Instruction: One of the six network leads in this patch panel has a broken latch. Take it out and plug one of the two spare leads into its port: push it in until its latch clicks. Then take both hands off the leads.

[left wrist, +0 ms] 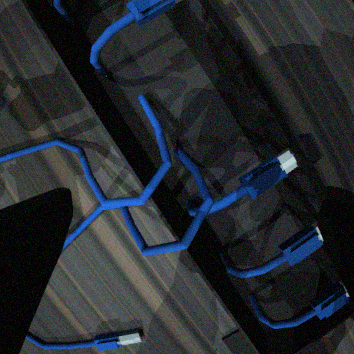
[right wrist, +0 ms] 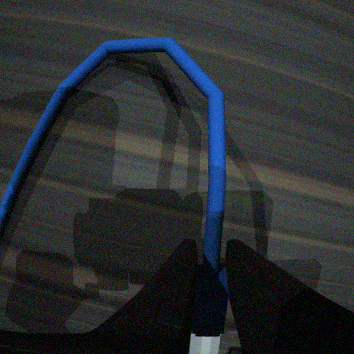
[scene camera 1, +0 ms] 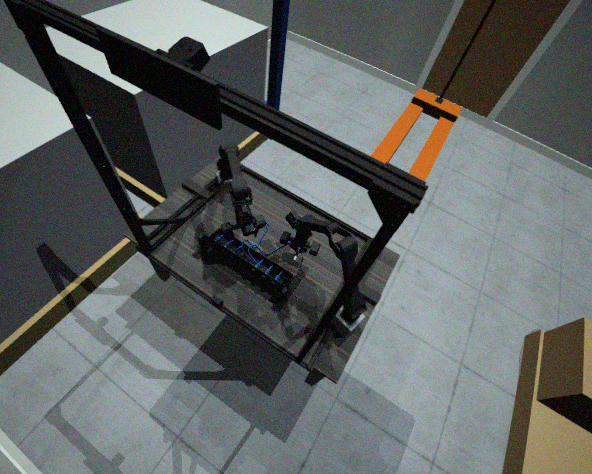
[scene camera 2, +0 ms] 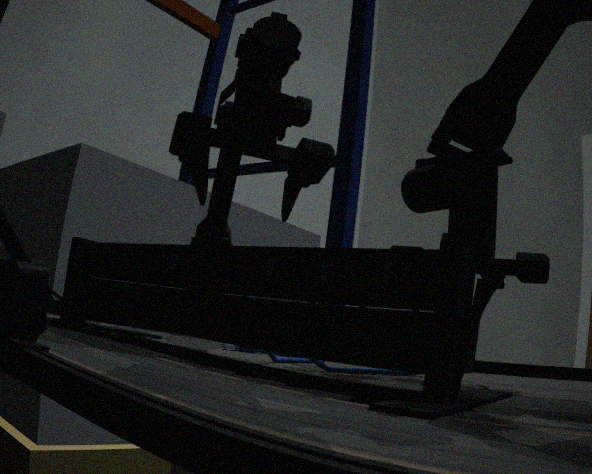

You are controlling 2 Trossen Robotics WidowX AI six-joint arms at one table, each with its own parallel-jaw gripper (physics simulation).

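Frame: origin at the left arm's base, x up, y left, z back, level; millimetres.
Where they show: left gripper, fingertip midpoint: (left wrist: 200,206) (scene camera 1: 245,239) (scene camera 2: 244,212); right gripper, fingertip midpoint: (right wrist: 209,250) (scene camera 1: 297,251); left arm's base, link origin: (scene camera 1: 226,175); right arm's base, link origin: (scene camera 1: 349,315).
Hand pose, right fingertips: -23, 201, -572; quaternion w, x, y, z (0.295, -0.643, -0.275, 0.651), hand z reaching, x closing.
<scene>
Things, the pixels of their centre, and the offset from my right fingertips, as dx, dy, dz. "pt": a spot on its surface instead. Level surfaces: height alone.
- dark patch panel, body centre: (left wrist: 202,97) (scene camera 2: 228,306) (scene camera 1: 246,261) +8, -255, +22
- spare lead's plug, body centre: (right wrist: 206,332) +11, -20, -22
- loose-looking plug, surface spot: (left wrist: 112,342) pt -33, -184, +252
- wooden table, surface height: dx -46
The dark patch panel (scene camera 1: 245,262) (scene camera 2: 270,300) stands on the table, with blue leads along it. In the left wrist view, panel leads (left wrist: 265,175) (left wrist: 302,245) (left wrist: 332,302) (left wrist: 150,9) show; the first shows the most clear tip. Which latch is broken cannot be told. My left gripper (scene camera 2: 243,212) (left wrist: 200,206) is open above the panel, its fingers either side of the middle stretch, holding nothing. My right gripper (scene camera 1: 298,250) (right wrist: 209,250) is shut on a spare lead's plug (right wrist: 208,300), clear tip toward the camera. Loose blue cables cross the panel edge; a loose-looking plug (left wrist: 112,342) shows lower left.
The wooden table (scene camera 1: 320,290) (scene camera 2: 300,420) carries a dark overhead frame (scene camera 1: 300,140). My right arm stands close to the panel's right end in scene camera 2. The spare leads' cables (left wrist: 122,203) tangle beside and over the panel. Shadows make the panel ports hard to see.
</scene>
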